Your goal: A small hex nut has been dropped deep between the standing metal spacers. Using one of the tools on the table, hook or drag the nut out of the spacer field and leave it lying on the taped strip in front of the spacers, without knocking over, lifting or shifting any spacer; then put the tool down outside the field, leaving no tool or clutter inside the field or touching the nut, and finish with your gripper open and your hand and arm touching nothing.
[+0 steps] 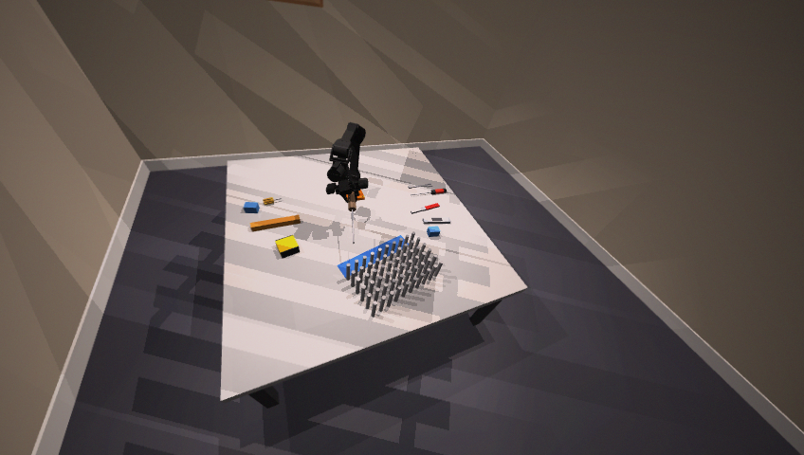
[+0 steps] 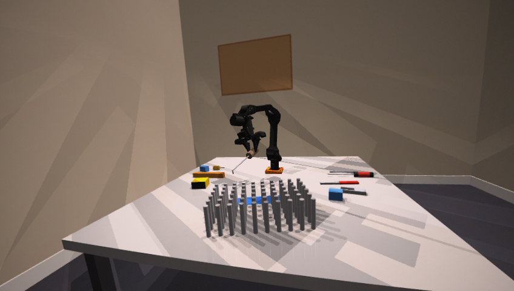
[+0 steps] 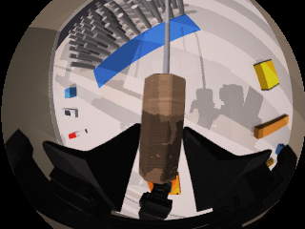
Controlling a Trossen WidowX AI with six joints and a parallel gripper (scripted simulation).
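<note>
Right now my gripper tip is 180 mm short of the blue taped strip, 100 mm to the right of it and 190 mm above it. Round my gripper tip: orange bar (50 mm behind, 360 mm to the right, 170 mm below); black block (110 mm ahead, 300 mm to the right, 160 mm below); wooden-handled tool (100 mm ahead, 10 mm to the right, 20 mm below).
</note>
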